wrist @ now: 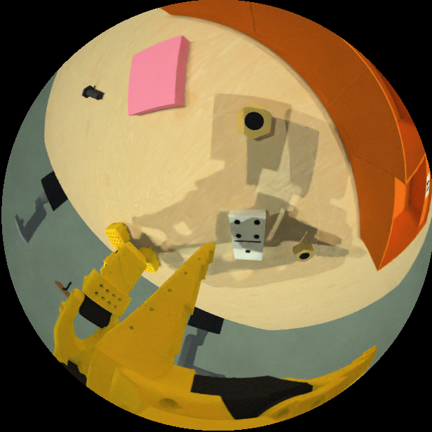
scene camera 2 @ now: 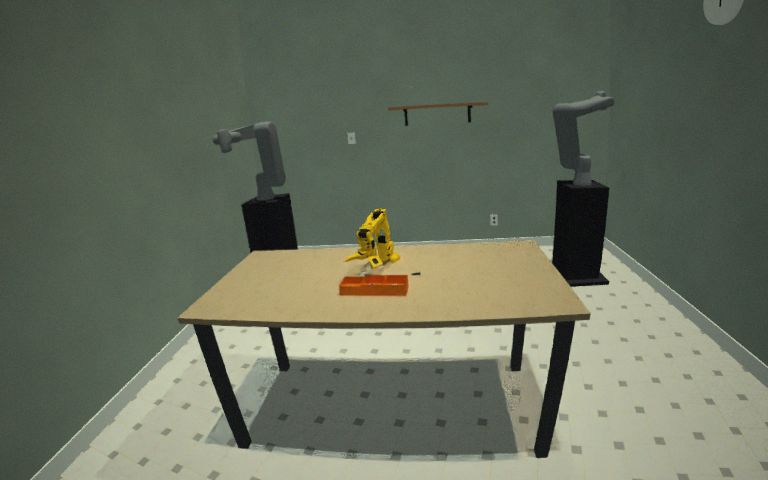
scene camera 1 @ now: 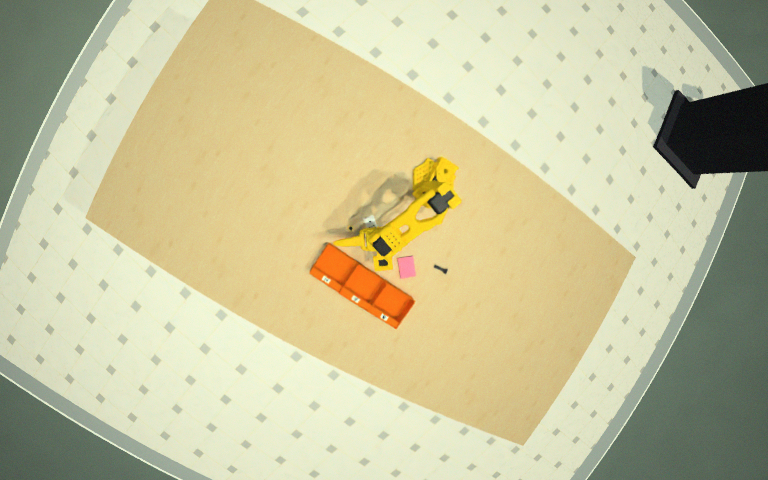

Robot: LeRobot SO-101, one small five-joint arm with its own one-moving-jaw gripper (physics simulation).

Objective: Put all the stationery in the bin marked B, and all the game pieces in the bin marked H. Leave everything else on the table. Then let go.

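Places are measured from the arm's base along level axes (x ahead, y left, z up), in millimetres.
Pixels of known places: end effector, tool point: (scene camera 2: 371, 268); arm's base, origin of the base link: (scene camera 2: 387, 261) (scene camera 1: 428, 187).
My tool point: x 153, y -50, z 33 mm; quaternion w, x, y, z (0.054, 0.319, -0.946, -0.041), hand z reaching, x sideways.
Observation:
For each thing: its top centre in the pictures, then the offset to it from my tool point. "spot": a spot on its surface instead.
- pink block, middle of its top: (scene camera 1: 407, 267) dy +103, dx +45, dz -23 mm
- orange bin row, surface spot: (scene camera 1: 368, 307) spot: dy +63, dx +174, dz +9 mm
- white domino, middle of its top: (scene camera 1: 371, 226) dy -25, dx +2, dz -26 mm
- black bolt, middle of its top: (scene camera 1: 441, 269) (scene camera 2: 415, 272) dy +182, dx +6, dz -20 mm
- nut, middle of its top: (scene camera 1: 350, 228) dy -67, dx +32, dz -25 mm
A pink block (scene camera 1: 406, 267) (wrist: 156, 77), like a sticky-note pad, lies flat on the table beside the orange bin row (scene camera 1: 368, 307) (scene camera 2: 373, 288) (wrist: 300, 65). A white domino (scene camera 1: 369, 221) (wrist: 248, 235) with black pips lies on the table in the arm's shadow. The row has three compartments; no objects show inside them in scene camera 1, and their labels are too small to read surely. My gripper (scene camera 1: 359, 254) (scene camera 2: 360, 262) (wrist: 294, 296) is wide open and empty, above the table between the domino and the bin row. The pink block is not clearly visible in scene camera 2.
A black bolt (scene camera 1: 440, 268) (scene camera 2: 416, 273) (wrist: 93, 93) lies beyond the pink block. One brass hex nut (wrist: 255, 122) lies between the pink block and the domino, near the bin wall. Another nut (scene camera 1: 350, 228) (wrist: 303, 251) lies beside the domino.

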